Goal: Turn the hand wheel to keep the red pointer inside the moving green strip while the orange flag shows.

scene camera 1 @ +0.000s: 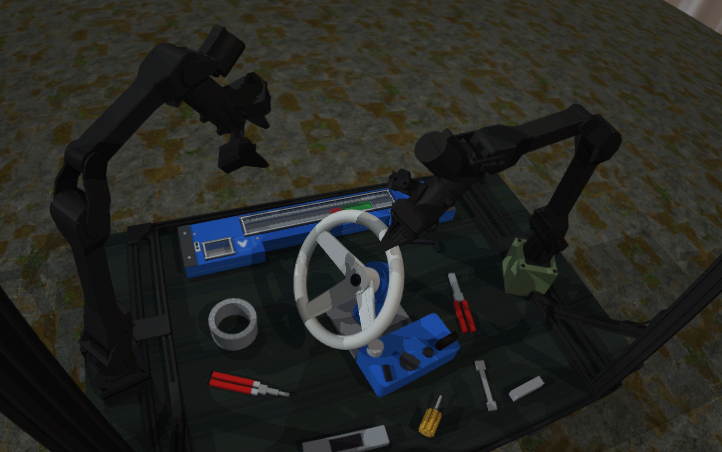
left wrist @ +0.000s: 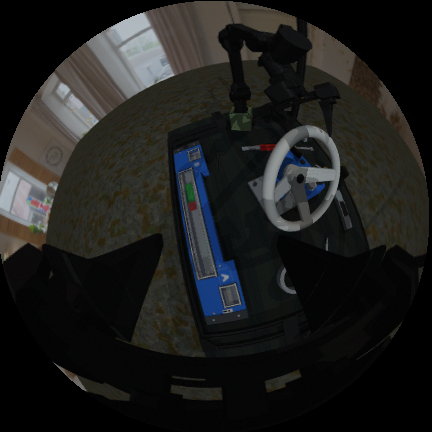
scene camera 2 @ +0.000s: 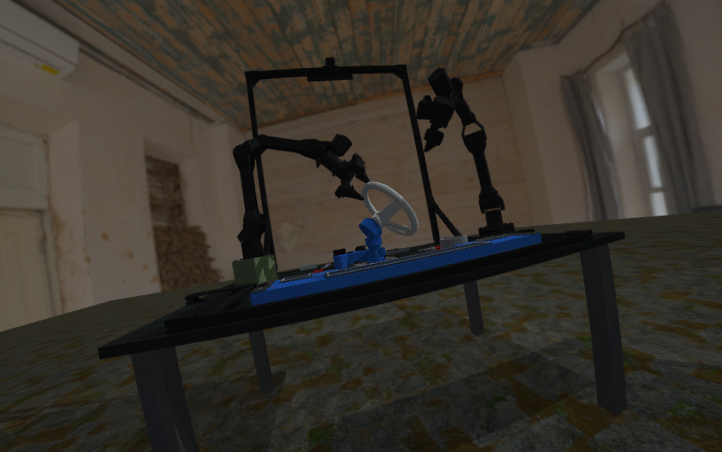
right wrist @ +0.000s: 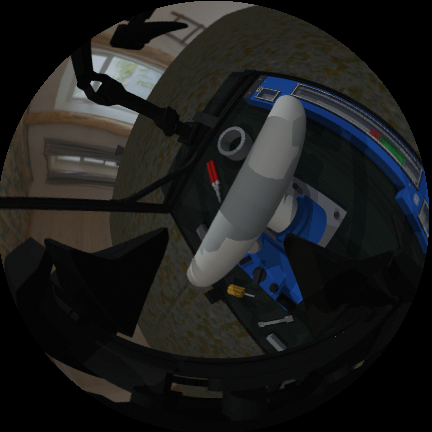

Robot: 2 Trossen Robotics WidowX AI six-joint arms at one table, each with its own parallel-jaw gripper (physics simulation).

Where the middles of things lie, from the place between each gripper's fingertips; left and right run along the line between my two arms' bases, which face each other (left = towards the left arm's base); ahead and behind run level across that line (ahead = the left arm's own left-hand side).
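So you can picture the hand wheel (scene camera 1: 361,282): my left hand is 17 cm above it, 21 cm past it and 10 cm to the left of it. As for my right hand, the wheel is 80 mm below it, 10 mm ahead of it and 60 mm to the left of it.
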